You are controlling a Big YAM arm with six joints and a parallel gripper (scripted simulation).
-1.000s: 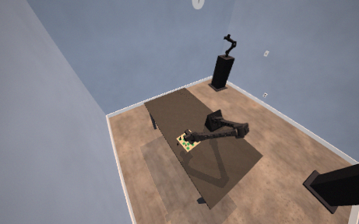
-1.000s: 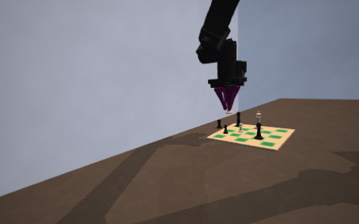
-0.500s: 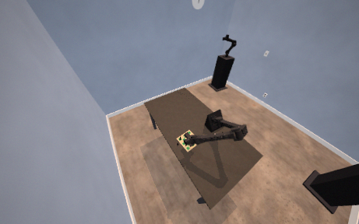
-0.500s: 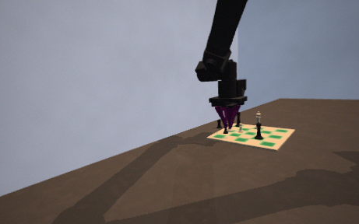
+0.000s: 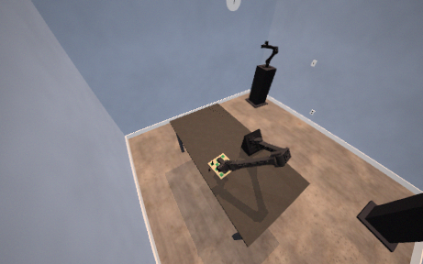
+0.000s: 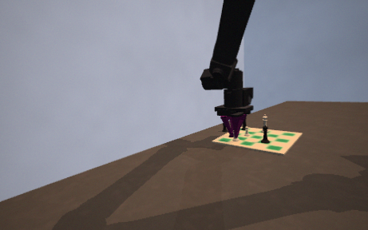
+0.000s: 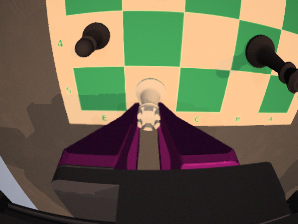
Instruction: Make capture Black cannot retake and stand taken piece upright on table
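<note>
The white pawn lies 10 mm ahead of my hand, 90 mm to the right of it and 10 mm below it. Also, from my hand: tall white piece 10 mm behind, 160 mm to the right, 10 mm above; then chessboard 20 mm behind, 90 mm to the right, 30 mm below; then tall black piece 70 mm ahead, 150 mm to the right, 10 mm above.
</note>
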